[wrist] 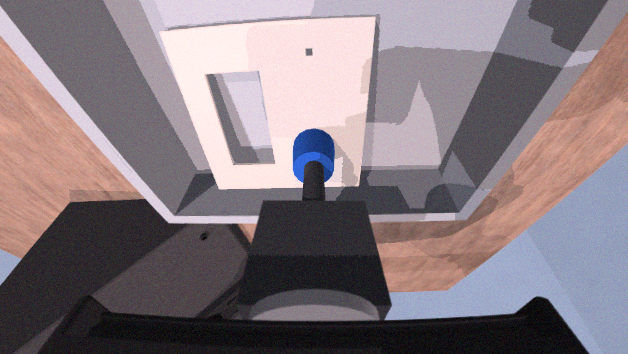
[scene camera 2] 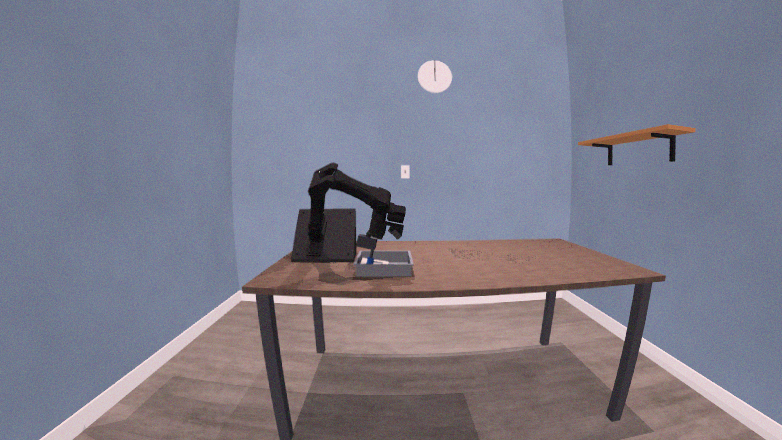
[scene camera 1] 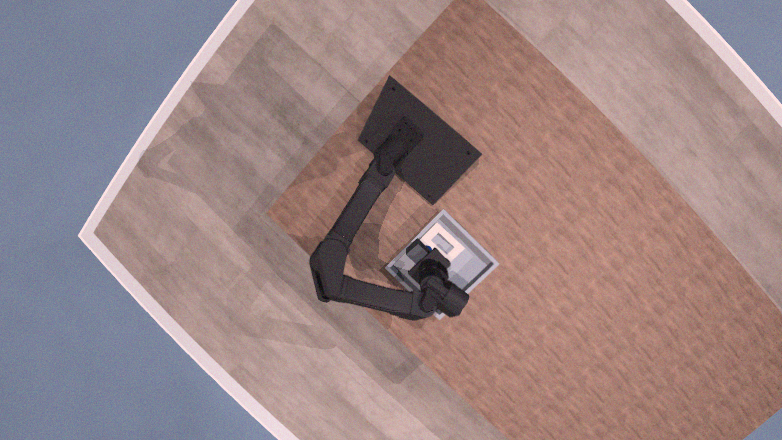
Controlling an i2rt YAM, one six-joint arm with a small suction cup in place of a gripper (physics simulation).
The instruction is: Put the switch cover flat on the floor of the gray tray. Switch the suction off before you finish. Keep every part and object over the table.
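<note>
The switch cover (scene camera 1: 458, 249) (scene camera 2: 364, 261) (wrist: 310, 95) is a thin off-white plate with a rectangular window and a small square hole. It is inside the walls of the gray tray (scene camera 1: 471, 238) (scene camera 2: 387, 270) (wrist: 520, 90), low over its floor and close to the near wall in the wrist view. My blue suction cup (scene camera 1: 429, 247) (scene camera 2: 370, 261) (wrist: 313, 155) is on its upper face, beside the window, and holds it. A narrow shadow runs along the cover's edges. I cannot tell whether its underside touches the floor or whether it is slightly tilted.
The tray stands on the brown wooden table (scene camera 1: 590, 218) (scene camera 2: 519, 268). The black base plate (scene camera 1: 437, 147) (scene camera 2: 339, 229) of the arm is close to the tray. The arm's forearm (scene camera 1: 377, 295) passes over the table's edge. A wall shelf (scene camera 2: 634, 135) is far off at the right.
</note>
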